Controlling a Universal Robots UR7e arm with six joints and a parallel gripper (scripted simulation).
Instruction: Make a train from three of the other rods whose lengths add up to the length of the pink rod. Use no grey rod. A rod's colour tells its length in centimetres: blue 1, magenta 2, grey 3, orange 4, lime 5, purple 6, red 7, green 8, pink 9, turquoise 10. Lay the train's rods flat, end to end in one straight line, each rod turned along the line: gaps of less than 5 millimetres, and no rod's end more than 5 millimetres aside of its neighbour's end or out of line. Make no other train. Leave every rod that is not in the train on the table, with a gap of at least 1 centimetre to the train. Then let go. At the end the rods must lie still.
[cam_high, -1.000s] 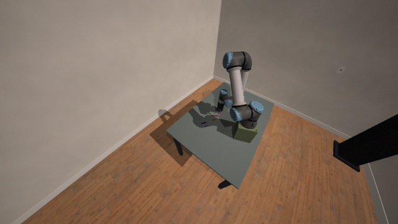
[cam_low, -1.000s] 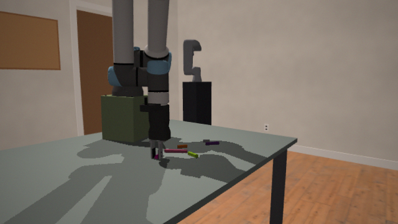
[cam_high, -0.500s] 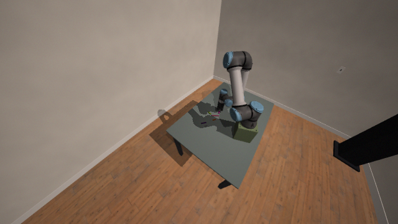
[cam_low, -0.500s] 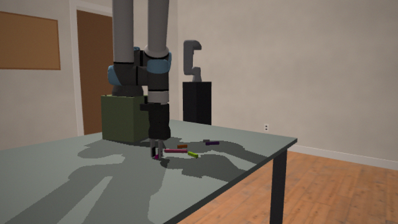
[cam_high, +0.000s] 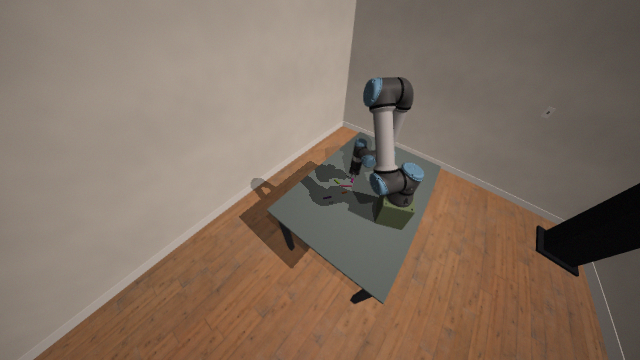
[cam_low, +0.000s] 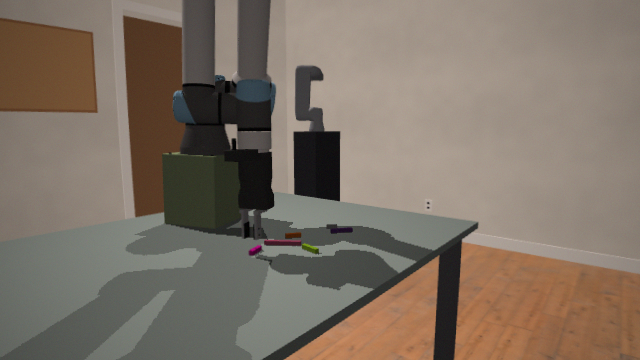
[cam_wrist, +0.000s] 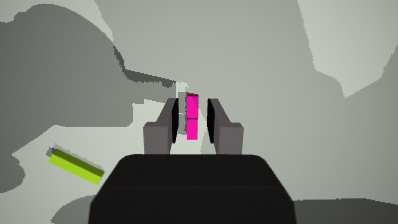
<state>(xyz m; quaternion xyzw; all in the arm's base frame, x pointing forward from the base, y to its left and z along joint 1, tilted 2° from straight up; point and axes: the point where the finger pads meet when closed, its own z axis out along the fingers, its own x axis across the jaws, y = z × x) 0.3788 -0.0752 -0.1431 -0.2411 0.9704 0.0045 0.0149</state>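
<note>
Now: the lime rod 7 cm ahead of my hand, 11 cm to the left of it and 5 cm below it. The rest, counted from my hand: pink rod (1 cm behind, 9 cm to the left, 5 cm below); then purple rod (1 cm ahead, 28 cm to the left, 5 cm below); then orange rod (4 cm behind, 15 cm to the left, 5 cm below).
</note>
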